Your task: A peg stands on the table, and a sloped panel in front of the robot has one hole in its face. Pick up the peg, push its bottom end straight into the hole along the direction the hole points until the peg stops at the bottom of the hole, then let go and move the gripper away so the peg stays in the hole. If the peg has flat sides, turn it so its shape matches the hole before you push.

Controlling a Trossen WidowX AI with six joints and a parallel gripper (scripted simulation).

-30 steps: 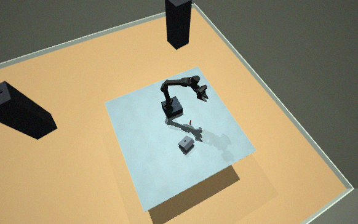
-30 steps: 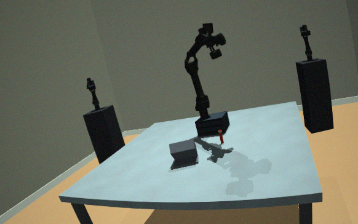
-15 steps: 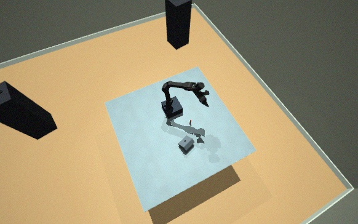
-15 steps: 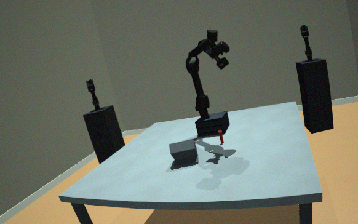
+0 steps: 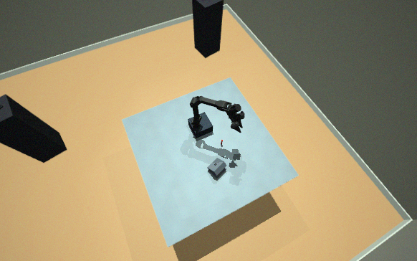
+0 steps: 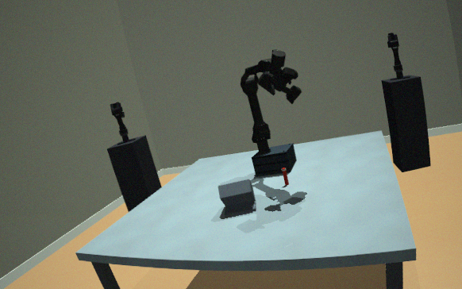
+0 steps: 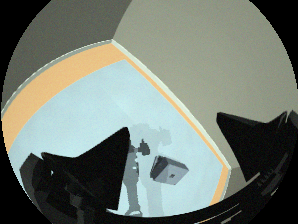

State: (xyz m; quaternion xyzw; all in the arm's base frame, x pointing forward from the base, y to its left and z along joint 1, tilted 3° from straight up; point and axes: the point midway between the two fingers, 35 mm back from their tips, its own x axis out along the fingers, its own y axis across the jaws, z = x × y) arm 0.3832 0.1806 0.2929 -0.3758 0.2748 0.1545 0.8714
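Now: the red peg 12 cm behind my gripper tip, 7 cm to the right of it and 34 cm below it. The rest, counted from my gripper tip: grey sloped panel block 5 cm ahead, 27 cm to the right, 33 cm below.
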